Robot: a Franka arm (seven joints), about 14 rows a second.
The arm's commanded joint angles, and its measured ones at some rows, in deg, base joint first. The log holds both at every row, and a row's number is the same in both.
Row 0, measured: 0.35, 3.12, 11.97, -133.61, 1.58, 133.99, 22.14
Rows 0 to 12, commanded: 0.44, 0.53, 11.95, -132.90, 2.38, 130.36, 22.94; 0.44, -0.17, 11.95, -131.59, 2.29, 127.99, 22.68; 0.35, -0.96, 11.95, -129.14, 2.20, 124.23, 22.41; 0.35, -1.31, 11.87, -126.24, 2.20, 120.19, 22.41; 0.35, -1.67, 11.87, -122.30, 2.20, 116.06, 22.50; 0.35, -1.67, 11.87, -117.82, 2.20, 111.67, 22.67; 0.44, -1.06, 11.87, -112.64, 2.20, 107.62, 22.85; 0.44, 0.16, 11.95, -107.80, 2.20, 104.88, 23.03; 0.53, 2.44, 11.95, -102.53, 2.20, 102.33, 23.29; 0.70, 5.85, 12.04, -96.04, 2.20, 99.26, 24.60; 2.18, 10.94, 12.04, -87.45, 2.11, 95.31, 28.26; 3.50, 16.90, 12.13, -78.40, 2.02, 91.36, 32.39; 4.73, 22.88, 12.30, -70.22, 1.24, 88.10, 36.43
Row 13, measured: 1.87, 7.22, 12.08, -91.11, 1.59, 95.99, 28.84
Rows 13 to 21, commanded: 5.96, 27.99, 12.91, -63.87, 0.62, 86.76, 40.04; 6.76, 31.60, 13.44, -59.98, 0.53, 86.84, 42.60; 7.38, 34.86, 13.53, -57.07, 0.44, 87.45, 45.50; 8.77, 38.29, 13.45, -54.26, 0.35, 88.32, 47.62; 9.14, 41.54, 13.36, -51.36, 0.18, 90.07, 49.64; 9.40, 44.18, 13.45, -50.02, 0.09, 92.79, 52.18; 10.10, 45.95, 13.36, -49.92, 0.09, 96.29, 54.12; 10.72, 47.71, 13.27, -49.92, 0.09, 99.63, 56.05; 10.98, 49.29, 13.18, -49.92, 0.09, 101.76, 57.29
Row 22, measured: 9.62, 44.70, 13.08, -55.52, 1.05, 99.79, 52.74
